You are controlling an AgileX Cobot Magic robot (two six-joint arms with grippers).
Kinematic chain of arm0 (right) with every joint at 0, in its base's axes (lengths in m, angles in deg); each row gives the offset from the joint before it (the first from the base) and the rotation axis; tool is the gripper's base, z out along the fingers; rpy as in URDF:
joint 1: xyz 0 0 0.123 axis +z
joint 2: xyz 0 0 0 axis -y
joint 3: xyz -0.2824 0 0.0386 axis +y
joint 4: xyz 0.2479 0 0.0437 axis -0.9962 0 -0.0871
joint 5: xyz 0 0 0 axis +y
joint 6: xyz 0.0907 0 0.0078 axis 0.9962 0 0.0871
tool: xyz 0 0 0 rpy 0 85 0
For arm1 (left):
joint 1: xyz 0 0 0.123 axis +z
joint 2: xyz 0 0 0 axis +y
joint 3: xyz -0.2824 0 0.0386 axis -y
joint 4: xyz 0.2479 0 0.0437 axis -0.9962 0 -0.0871
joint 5: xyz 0 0 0 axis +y
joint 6: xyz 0.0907 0 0.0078 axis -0.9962 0 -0.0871
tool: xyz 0 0 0 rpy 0 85 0
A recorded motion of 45 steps. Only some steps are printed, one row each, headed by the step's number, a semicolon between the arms.
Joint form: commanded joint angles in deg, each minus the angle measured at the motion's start. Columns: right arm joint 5, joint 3, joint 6, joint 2, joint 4, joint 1; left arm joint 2, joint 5, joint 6, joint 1, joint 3, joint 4.
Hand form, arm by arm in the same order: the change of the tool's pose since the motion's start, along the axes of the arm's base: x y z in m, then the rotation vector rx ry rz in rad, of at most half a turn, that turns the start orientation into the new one. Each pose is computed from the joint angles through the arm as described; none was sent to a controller.
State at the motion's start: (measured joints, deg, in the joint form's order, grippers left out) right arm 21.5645 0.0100 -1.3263 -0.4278 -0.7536 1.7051; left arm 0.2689 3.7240 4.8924 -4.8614 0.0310 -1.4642
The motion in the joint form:
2: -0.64 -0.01 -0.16 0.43 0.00 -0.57; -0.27 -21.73 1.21 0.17 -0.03 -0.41
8: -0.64 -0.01 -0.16 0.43 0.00 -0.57; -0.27 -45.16 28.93 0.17 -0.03 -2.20
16: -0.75 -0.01 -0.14 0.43 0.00 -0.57; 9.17 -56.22 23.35 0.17 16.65 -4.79
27: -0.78 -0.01 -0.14 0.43 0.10 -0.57; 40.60 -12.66 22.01 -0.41 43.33 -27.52
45: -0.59 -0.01 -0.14 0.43 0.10 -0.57; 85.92 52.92 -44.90 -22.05 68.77 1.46
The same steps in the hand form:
2: -0.0001 -0.0005 0.0014 -0.0022 -0.0189 -0.0093; -0.0076 -0.0003 0.0336 -0.0447 -0.3808 -0.0119
8: -0.0001 -0.0005 0.0014 -0.0022 -0.0189 -0.0093; -0.0288 -0.0015 0.0639 -0.4974 -0.7268 -0.2366
16: -0.0001 -0.0005 0.0016 -0.0018 -0.0208 -0.0094; -0.0501 -0.0038 0.1567 -0.3628 -1.0530 -0.2829
27: -0.0001 -0.0006 0.0016 -0.0035 -0.0214 -0.0096; 0.0871 -0.0154 0.2082 0.0786 -0.2603 -0.0705
45: -0.0001 -0.0006 0.0014 -0.0036 -0.0181 -0.0095; 0.2124 -0.1319 0.0828 0.9792 0.9539 -0.7757

